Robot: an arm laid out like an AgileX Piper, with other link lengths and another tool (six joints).
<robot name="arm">
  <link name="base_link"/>
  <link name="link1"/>
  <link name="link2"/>
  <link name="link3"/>
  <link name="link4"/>
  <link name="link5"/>
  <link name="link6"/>
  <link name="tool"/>
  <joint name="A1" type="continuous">
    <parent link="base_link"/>
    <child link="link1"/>
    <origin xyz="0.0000 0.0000 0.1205" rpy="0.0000 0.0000 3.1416"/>
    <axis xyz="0 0 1"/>
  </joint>
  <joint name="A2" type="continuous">
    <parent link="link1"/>
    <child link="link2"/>
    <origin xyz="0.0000 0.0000 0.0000" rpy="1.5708 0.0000 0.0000"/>
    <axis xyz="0 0 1"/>
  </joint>
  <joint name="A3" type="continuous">
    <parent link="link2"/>
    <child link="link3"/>
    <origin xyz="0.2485 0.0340 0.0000" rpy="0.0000 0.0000 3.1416"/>
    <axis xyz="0 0 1"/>
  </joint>
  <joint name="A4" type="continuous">
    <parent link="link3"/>
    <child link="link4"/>
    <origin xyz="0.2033 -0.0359 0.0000" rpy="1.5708 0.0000 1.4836"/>
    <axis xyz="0 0 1"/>
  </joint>
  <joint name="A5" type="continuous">
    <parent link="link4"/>
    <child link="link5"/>
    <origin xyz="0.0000 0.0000 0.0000" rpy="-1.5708 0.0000 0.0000"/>
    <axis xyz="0 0 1"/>
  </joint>
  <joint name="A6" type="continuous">
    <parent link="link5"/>
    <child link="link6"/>
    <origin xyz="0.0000 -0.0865 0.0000" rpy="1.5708 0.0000 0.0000"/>
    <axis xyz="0 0 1"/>
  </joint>
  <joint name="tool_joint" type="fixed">
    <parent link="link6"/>
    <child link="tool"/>
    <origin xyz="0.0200 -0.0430 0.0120" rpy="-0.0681 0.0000 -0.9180"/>
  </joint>
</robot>
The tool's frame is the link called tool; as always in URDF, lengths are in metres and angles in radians. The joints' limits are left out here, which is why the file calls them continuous.
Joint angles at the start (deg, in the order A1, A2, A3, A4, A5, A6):
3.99 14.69 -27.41 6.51 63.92 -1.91
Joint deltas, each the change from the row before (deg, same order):
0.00 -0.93 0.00 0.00 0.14 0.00
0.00 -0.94 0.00 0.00 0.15 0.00
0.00 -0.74 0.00 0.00 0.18 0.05
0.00 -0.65 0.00 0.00 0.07 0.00
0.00 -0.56 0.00 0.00 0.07 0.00
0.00 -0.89 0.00 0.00 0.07 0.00
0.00 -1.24 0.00 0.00 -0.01 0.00
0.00 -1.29 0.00 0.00 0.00 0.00
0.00 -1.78 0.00 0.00 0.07 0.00
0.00 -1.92 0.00 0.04 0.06 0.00
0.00 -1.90 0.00 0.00 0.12 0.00
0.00 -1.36 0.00 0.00 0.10 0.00
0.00 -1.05 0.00 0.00 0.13 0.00
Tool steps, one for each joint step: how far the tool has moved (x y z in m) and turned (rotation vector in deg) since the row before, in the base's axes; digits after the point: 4 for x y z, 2 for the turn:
-0.0016 -0.0001 0.0001 0.05 -0.79 0.02
-0.0017 -0.0001 0.0001 0.05 -0.79 0.02
-0.0014 -0.0001 -0.0001 0.07 -0.55 -0.02
-0.0011 -0.0001 0.0000 0.04 -0.58 0.01
-0.0010 -0.0001 0.0000 0.03 -0.49 0.01
-0.0015 -0.0001 0.0000 0.05 -0.82 0.01
-0.0019 -0.0001 0.0001 0.09 -1.25 0.00
-0.0020 -0.0001 0.0001 0.09 -1.29 0.00
-0.0028 -0.0002 0.0000 0.12 -1.71 0.01
-0.0030 -0.0001 -0.0001 0.16 -1.85 0.02
-0.0031 -0.0002 -0.0003 0.12 -1.78 0.01
-0.0022 -0.0001 -0.0003 0.08 -1.26 0.01
-0.0017 -0.0001 -0.0003 0.06 -0.92 0.01

